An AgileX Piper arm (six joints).
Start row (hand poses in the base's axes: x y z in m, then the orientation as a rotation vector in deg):
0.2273 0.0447 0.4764 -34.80 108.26 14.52
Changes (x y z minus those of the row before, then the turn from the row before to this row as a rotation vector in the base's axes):
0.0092 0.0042 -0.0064 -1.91 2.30 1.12
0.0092 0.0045 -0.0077 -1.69 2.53 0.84
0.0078 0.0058 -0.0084 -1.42 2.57 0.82
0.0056 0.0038 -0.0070 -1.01 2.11 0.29
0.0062 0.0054 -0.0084 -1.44 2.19 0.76
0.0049 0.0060 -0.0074 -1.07 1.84 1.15
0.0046 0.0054 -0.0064 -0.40 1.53 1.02
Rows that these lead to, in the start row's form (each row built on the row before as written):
0.2365 0.0489 0.4700 -37.12 110.61 14.26
0.2457 0.0534 0.4623 -39.04 113.19 14.10
0.2535 0.0592 0.4539 -40.78 115.74 14.20
0.2591 0.0630 0.4469 -41.72 117.91 14.21
0.2653 0.0684 0.4385 -43.43 120.11 14.08
0.2702 0.0744 0.4311 -45.34 121.74 14.39
0.2748 0.0798 0.4247 -46.72 122.93 15.20

